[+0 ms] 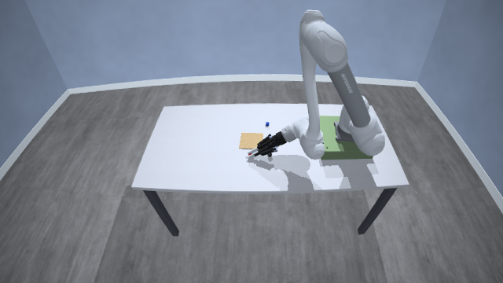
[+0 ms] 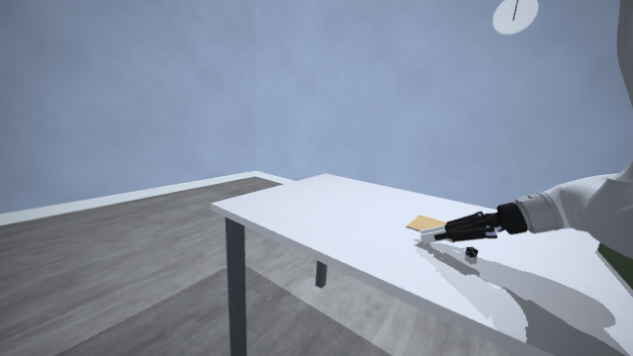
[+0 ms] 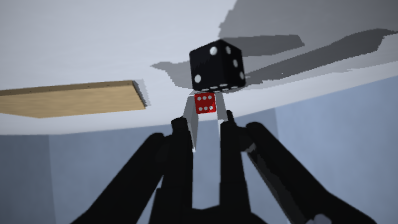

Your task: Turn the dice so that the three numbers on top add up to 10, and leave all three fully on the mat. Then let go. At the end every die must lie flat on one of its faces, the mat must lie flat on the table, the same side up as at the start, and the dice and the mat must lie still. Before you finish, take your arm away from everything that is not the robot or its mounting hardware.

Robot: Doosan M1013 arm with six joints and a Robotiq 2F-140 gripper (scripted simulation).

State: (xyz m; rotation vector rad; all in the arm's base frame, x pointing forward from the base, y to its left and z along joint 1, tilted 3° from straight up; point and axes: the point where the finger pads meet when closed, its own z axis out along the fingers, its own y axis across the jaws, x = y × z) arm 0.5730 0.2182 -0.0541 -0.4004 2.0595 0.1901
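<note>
Right now the black die is 9 cm behind my hand, 2 cm to the right of it and 2 cm below it. The rest, counted from my hand: blue die 5 cm behind, 29 cm to the right, 2 cm below; tan mat 4 cm ahead, 13 cm to the right, 3 cm below; red die 2 cm ahead, 1 cm to the left, 2 cm below.
</note>
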